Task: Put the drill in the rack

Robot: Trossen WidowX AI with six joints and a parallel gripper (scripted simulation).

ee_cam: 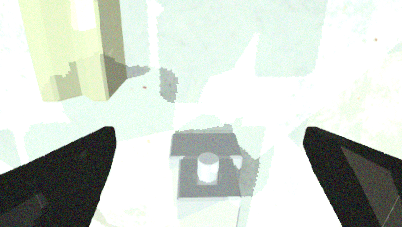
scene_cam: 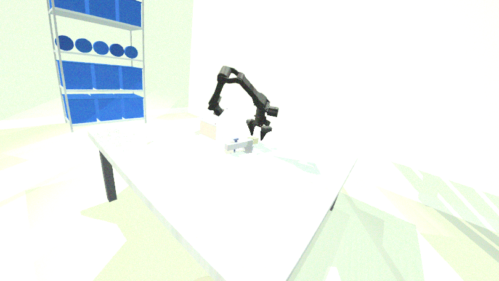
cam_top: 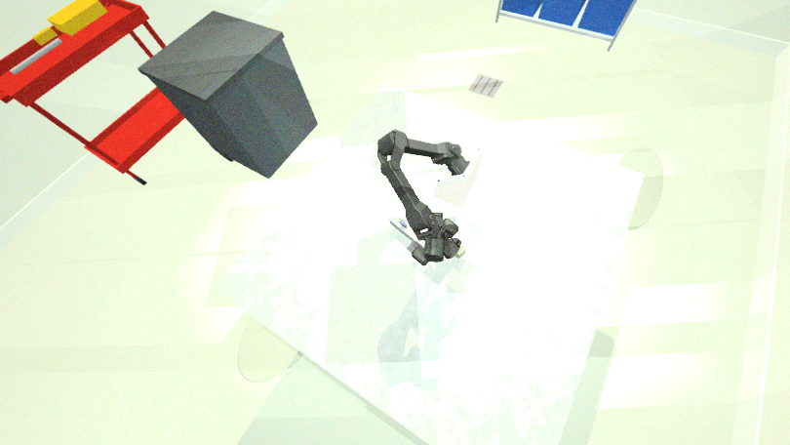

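Right now my gripper tip is 2 cm past the drill, 9 cm to the left of it and 2 cm above it. From my gripper tip the other things lie so: small blue key: 3 cm behind, 15 cm to the right, 1 cm below; then pale holder block: 2 cm behind, 12 cm to the right, 3 cm below; then olive block: 7 cm behind, 5 cm to the left, 5 cm below.
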